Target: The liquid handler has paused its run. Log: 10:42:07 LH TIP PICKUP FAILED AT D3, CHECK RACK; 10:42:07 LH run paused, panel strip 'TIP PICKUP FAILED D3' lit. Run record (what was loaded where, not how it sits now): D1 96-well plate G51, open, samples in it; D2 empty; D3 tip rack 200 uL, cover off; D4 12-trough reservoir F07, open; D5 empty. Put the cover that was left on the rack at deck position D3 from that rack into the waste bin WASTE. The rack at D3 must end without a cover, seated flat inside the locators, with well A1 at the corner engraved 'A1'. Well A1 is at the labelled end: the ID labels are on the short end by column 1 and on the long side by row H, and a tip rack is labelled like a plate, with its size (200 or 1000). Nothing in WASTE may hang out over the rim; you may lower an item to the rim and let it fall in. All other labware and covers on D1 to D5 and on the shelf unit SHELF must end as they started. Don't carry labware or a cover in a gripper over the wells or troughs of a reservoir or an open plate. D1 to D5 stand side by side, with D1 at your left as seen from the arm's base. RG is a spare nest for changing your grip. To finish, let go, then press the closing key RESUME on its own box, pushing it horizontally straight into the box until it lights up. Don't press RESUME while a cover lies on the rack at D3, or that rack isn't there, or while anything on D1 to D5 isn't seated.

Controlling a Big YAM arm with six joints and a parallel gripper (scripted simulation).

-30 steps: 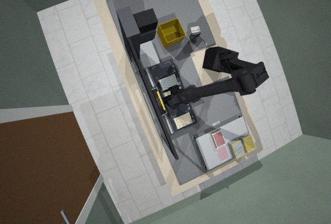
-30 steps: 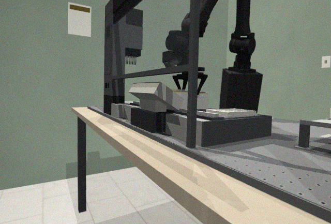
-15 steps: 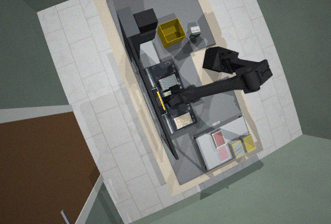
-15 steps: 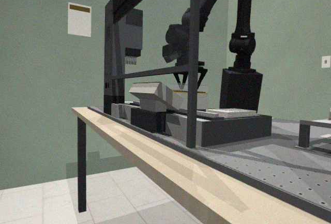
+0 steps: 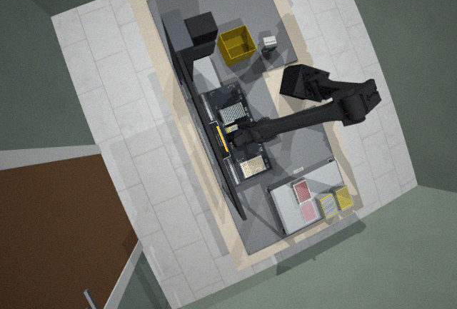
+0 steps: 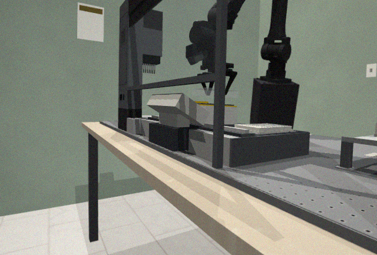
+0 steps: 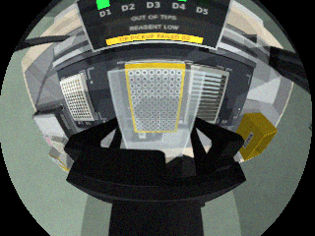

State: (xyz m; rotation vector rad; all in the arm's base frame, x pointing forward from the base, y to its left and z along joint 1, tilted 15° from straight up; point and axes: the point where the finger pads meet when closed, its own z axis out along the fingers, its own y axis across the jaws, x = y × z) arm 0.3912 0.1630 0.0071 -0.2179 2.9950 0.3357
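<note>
Now: hand 60 mm above the yellow-framed tip rack. Round my hand: gantry post 280 mm to the left, 140 mm ahead, 80 mm above; cream plate 200 mm to the left, 100 mm below, 30 mm behind; clear cover right at my hand.
</note>
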